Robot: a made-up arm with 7 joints.
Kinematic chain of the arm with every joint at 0, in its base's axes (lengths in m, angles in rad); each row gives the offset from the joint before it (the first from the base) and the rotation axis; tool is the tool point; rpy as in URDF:
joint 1: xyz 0 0 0.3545 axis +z
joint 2: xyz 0 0 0 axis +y
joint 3: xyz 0 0 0.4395 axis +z
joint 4: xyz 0.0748 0 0 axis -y
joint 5: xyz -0.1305 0 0.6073 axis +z
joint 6: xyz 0 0 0 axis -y
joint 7: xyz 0.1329 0 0 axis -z
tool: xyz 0 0 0 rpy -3.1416 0 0
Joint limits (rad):
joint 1: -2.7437..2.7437
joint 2: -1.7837..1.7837
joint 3: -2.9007..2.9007
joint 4: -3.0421..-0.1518
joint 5: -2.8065..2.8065
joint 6: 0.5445..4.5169
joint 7: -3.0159..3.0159
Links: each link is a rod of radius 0.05 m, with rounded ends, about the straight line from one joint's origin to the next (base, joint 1, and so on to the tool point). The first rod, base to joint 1, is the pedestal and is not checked.
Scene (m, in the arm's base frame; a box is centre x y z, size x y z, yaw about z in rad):
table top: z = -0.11
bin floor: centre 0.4 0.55 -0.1 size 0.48 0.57 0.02 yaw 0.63
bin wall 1: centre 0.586 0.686 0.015 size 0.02 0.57 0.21 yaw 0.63
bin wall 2: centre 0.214 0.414 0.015 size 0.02 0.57 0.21 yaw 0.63
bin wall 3: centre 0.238 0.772 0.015 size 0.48 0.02 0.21 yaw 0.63
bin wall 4: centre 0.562 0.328 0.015 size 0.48 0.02 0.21 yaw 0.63
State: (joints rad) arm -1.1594 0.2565 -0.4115 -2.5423 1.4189 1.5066 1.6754
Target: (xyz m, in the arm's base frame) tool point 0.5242 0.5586 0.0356
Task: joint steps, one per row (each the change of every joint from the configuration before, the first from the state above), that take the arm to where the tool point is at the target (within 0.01 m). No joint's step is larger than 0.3 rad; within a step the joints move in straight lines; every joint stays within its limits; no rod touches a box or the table.
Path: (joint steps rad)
1: 0.2473 0.0178 0.2246 0.0757 0.0030 -0.0327 0.0000
2: 0.2474 0.0178 0.2246 0.0758 0.0030 -0.0328 0.0000
3: 0.2473 0.0179 0.2245 0.0757 0.0030 -0.0327 0.0000
4: 0.2474 0.0178 0.2246 0.0758 0.0030 -0.0328 0.0000
5: 0.2473 0.0178 0.2246 0.0757 0.0029 -0.0327 0.0000
6: 0.0320 0.2490 -0.0458 0.0720 0.0074 0.0343 0.0000
7: 0.0319 0.2489 -0.0457 0.0721 0.0073 0.0343 0.0000

